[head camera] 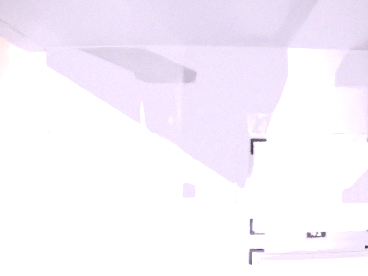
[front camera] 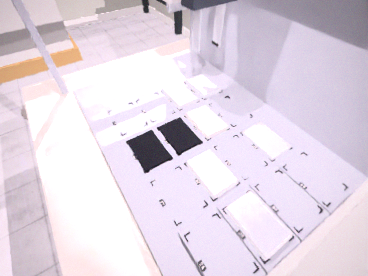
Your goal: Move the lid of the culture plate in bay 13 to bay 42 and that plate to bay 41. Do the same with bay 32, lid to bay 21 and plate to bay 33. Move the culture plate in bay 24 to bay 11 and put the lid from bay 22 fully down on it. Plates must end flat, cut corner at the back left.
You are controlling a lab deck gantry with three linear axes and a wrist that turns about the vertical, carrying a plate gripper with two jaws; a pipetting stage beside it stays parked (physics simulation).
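Places are measured from the robot's base along level axes (x ahead, y left, z up), in metres.
Pixels of known places: gripper, fingertip midpoint: [front camera: 206,47]; robot's base at its link origin: [front camera: 108,112].
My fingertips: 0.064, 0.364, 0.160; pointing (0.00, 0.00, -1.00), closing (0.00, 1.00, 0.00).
Ahead of a thing's pixels: the offset from my fingertips to its top centre, as dx, dy, dz. "spot": to the spot under its first point.
The gripper [front camera: 205,55] is high over the far right corner of the deck, jaws apart and seemingly with nothing between them. Below it a white plate-shaped piece {+0.000, +0.000, -0.146} [front camera: 202,84] lies in bay 41, apart from the jaws. Other white pieces lie in bay 31 {spot: +0.009, -0.115, -0.146} [front camera: 179,95], bay 32 {spot: +0.170, -0.108, -0.146} [front camera: 207,120], bay 43 {spot: +0.335, -0.002, -0.152} [front camera: 267,140] and bay 23 {spot: +0.334, -0.216, -0.146} [front camera: 212,172]. The culture plate {+0.492, -0.214, -0.131} [front camera: 257,225] in bay 24 lies flat nearest the camera. A black piece {+0.164, -0.214, -0.152} [front camera: 180,135] lies in bay 22. Glare hides lid edges and cut corners. Bay 13 {spot: +0.330, -0.368, -0.160} [front camera: 162,203] shows its label and corner marks.
Another black piece {+0.164, -0.321, -0.152} [front camera: 149,150] lies beside the one in bay 22. Bay 42's label {spot: +0.000, -0.048, -0.160} [head camera: 316,234] and left corner marks show in the head view, where glare hides the lower left. A pale wall [front camera: 310,90] runs along the right side of the deck.
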